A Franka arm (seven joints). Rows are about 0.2 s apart.
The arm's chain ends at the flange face. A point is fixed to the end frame.
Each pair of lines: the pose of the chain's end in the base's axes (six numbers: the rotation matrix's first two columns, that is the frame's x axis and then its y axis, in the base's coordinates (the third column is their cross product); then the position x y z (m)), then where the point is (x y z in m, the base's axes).
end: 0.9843 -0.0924 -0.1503 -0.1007 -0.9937 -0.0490 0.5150 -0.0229 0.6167
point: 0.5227 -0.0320 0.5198
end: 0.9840 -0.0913 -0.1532 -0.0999 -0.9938 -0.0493 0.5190 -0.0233 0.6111
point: 0.5264 -0.0323 0.5142
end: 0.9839 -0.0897 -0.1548 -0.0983 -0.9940 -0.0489 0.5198 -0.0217 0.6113
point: 0.5271 -0.0307 0.5143
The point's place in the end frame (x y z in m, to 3 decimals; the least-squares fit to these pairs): 0.023 0.013 0.094
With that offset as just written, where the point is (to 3 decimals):
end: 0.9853 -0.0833 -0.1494 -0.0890 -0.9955 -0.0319 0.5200 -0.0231 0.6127
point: 0.528 -0.034 0.516
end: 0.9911 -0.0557 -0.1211 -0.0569 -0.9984 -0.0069 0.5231 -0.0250 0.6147
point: 0.534 -0.038 0.519
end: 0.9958 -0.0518 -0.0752 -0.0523 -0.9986 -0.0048 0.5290 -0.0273 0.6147
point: 0.544 -0.041 0.519
